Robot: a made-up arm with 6 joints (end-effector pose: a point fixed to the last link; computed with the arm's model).
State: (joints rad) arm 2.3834 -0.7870 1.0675 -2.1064 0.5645 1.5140
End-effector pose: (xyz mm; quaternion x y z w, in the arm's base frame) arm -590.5 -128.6 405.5 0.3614 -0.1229 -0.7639 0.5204
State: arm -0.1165 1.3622 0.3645 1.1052 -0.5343 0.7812
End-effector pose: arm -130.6 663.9 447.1 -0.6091 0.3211 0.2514 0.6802
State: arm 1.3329 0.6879 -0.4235 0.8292 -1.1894 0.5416
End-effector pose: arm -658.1 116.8 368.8 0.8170 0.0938 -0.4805 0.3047
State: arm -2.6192 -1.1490 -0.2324 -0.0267 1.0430 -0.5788
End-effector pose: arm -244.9 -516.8 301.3 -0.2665 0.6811 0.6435 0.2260
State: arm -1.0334 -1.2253 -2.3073 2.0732 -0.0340 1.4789
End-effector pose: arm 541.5 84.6 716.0 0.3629 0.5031 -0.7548 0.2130
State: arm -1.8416 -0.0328 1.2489 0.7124 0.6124 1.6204
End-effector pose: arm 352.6 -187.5 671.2 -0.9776 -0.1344 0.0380 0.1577
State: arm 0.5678 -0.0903 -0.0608 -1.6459 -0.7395 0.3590
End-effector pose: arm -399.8 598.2 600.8 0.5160 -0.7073 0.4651 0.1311
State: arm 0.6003 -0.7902 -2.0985 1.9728 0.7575 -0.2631
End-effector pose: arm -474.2 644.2 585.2 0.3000 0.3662 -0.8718 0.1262
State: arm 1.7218 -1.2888 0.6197 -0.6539 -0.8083 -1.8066
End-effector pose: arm -451.4 351.6 324.8 0.7784 0.2443 -0.1066 0.5684
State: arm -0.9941 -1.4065 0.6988 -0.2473 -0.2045 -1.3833
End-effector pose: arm 357.2 19.7 558.9 -0.4409 0.5167 0.7326 0.0427
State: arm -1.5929 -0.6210 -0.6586 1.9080 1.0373 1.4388
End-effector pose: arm 474.1 -86.4 728.1 0.3558 0.5640 0.7216 0.1861
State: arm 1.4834 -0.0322 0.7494 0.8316 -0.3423 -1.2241
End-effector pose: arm -490.0 346.1 457.3 -0.8634 -0.3541 0.1079 0.3429
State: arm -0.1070 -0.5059 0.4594 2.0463 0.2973 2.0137
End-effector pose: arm 143.6 586.5 856.6 -0.2876 -0.6398 -0.7107 0.0530
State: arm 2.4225 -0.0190 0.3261 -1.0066 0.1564 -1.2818
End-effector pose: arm -612.9 -120.0 538.8 0.4655 0.4425 0.6978 0.3171
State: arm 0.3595 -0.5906 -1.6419 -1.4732 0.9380 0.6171
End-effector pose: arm -220.7 668.9 835.4 -0.6566 0.0584 -0.6999 0.2748
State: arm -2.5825 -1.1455 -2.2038 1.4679 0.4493 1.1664
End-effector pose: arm -53.7 -506.3 493.2 -0.2146 0.1096 0.6316 0.7369
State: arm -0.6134 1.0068 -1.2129 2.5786 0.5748 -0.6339
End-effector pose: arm 295.7 735.2 486.2 -0.7860 -0.1929 0.2949 0.5079
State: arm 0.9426 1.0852 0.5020 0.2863 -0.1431 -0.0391
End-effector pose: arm -452.6 340.1 360.7 -0.7702 0.2243 -0.0562 0.5945
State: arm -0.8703 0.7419 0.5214 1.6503 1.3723 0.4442
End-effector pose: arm 195.1 370.8 578.8 0.0654 0.8437 -0.3138 0.4306
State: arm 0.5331 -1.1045 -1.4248 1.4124 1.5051 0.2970
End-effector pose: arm -181.8 714.4 510.5 0.8669 -0.0721 -0.4743 0.1353
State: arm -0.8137 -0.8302 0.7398 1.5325 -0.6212 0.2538
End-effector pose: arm 421.1 320.1 756.3 0.1871 0.6013 0.4579 0.6275
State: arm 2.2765 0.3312 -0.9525 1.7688 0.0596 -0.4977
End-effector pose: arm -538.2 -279.2 201.5 0.3330 0.6476 -0.4546 0.5129
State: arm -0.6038 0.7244 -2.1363 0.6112 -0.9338 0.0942
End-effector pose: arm 69.3 571.1 600.7 0.7993 -0.1095 -0.5443 0.2299
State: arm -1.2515 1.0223 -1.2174 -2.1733 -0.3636 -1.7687
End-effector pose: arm 528.4 389.0 770.3 0.4336 -0.3243 0.0334 0.8401
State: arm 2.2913 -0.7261 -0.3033 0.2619 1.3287 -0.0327
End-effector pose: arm -709.1 63.5 457.8 0.5438 0.5503 0.6193 0.1338
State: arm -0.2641 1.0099 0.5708 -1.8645 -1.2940 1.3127
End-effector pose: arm 147.5 643.0 598.5 0.5932 0.7105 -0.0350 0.3770
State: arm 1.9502 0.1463 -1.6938 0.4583 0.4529 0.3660
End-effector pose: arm -644.0 -35.6 376.2 0.6163 0.7308 0.1888 0.2248
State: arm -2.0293 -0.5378 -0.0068 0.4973 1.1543 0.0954
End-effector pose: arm 136.3 -338.2 650.3 -0.0218 -0.8923 -0.4084 0.1912
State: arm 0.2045 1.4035 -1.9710 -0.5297 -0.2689 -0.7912
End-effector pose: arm -262.8 750.4 423.3 0.5937 0.3853 0.6075 0.3605
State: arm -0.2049 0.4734 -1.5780 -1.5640 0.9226 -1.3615
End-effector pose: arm -181.8 893.7 757.2 0.2068 0.0447 0.6550 0.7254
